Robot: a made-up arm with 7 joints. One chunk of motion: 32 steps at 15 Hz.
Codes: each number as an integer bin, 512 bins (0 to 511) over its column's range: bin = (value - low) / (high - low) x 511, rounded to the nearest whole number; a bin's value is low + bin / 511 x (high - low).
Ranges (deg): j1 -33..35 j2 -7..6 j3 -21..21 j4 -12..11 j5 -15..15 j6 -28..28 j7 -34..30
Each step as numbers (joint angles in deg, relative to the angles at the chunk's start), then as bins.
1 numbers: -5.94 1.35 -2.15 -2.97 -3.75 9.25 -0.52
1 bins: 203 328 229 201 192 340 267
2 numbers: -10.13 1.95 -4.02 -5.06 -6.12 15.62 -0.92
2 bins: 172 352 207 154 151 398 264
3 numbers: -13.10 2.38 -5.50 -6.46 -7.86 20.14 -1.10
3 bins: 150 369 189 123 122 439 263
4 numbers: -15.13 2.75 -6.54 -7.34 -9.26 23.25 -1.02
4 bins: 134 383 176 104 98 468 263
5 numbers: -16.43 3.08 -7.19 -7.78 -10.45 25.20 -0.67
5 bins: 125 396 168 94 78 485 266
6 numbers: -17.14 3.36 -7.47 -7.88 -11.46 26.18 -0.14
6 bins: 119 407 165 92 60 494 270
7 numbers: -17.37 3.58 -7.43 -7.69 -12.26 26.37 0.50
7 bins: 117 416 165 96 47 496 275
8 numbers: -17.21 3.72 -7.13 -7.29 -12.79 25.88 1.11
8 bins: 119 421 169 105 38 492 280
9 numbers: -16.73 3.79 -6.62 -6.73 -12.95 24.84 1.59
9 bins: 122 424 175 117 35 482 284
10 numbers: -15.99 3.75 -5.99 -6.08 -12.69 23.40 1.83
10 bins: 128 423 183 132 39 469 286
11 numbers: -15.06 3.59 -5.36 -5.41 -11.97 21.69 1.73
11 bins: 135 416 190 146 52 453 285
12 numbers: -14.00 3.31 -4.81 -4.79 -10.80 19.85 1.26
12 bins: 143 405 197 160 72 437 282
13 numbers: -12.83 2.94 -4.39 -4.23 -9.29 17.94 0.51
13 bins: 152 391 202 173 97 419 276
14 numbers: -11.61 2.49 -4.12 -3.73 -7.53 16.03 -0.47
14 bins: 161 373 205 184 127 402 268
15 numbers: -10.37 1.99 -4.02 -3.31 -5.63 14.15 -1.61
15 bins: 170 353 207 193 160 385 259
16 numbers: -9.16 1.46 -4.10 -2.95 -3.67 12.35 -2.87
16 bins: 179 333 206 201 193 368 249
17 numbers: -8.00 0.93 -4.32 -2.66 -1.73 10.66 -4.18
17 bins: 188 312 203 208 226 353 238
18 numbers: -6.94 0.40 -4.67 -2.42 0.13 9.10 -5.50
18 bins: 196 291 199 213 258 339 228
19 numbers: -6.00 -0.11 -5.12 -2.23 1.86 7.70 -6.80
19 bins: 203 271 193 217 287 326 217
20 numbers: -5.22 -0.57 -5.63 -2.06 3.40 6.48 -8.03
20 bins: 209 253 187 221 313 315 207
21 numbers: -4.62 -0.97 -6.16 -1.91 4.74 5.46 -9.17
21 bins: 213 237 181 224 336 305 198
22 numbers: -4.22 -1.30 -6.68 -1.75 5.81 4.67 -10.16
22 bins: 216 224 174 228 354 298 190
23 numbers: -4.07 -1.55 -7.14 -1.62 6.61 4.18 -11.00
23 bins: 217 214 169 231 368 294 184
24 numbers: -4.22 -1.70 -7.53 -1.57 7.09 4.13 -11.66
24 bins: 216 208 164 232 376 293 178
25 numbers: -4.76 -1.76 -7.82 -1.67 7.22 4.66 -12.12
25 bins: 212 206 160 230 378 298 175
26 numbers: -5.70 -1.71 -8.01 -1.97 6.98 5.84 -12.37
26 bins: 205 208 158 223 374 309 173
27 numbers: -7.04 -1.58 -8.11 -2.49 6.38 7.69 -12.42
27 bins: 195 213 157 211 364 326 172
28 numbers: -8.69 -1.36 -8.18 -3.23 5.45 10.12 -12.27
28 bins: 183 222 156 195 348 348 174
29 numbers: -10.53 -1.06 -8.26 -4.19 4.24 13.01 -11.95
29 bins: 169 233 155 174 328 374 176
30 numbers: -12.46 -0.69 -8.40 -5.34 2.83 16.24 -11.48
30 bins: 154 248 153 148 304 404 180
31 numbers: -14.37 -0.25 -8.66 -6.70 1.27 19.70 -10.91
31 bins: 140 265 150 118 277 435 184
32 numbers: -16.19 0.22 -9.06 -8.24 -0.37 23.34 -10.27
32 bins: 126 284 145 84 249 468 189
